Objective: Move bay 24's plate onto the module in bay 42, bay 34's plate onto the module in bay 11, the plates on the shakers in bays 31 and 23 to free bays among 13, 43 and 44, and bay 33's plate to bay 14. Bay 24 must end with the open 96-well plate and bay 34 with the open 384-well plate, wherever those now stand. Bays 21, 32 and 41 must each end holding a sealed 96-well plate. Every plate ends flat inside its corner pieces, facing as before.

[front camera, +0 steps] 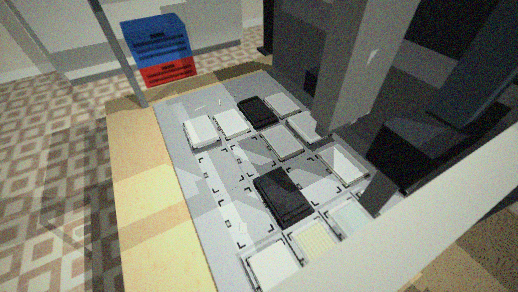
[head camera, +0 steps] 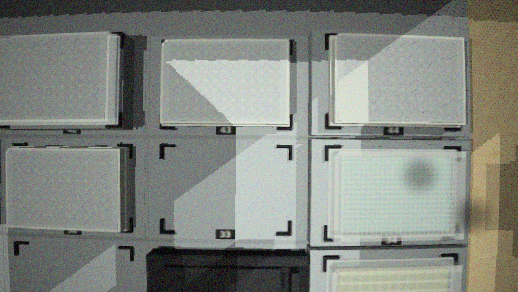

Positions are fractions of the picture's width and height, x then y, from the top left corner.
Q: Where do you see a bay 33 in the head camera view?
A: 0.48, 0.64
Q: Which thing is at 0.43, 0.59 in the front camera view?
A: A bay 12.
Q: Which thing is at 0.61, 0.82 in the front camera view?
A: A yellowish 96-well plate.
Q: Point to a bay 42 module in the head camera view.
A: At 0.24, 0.30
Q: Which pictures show the gripper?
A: The front camera view only.
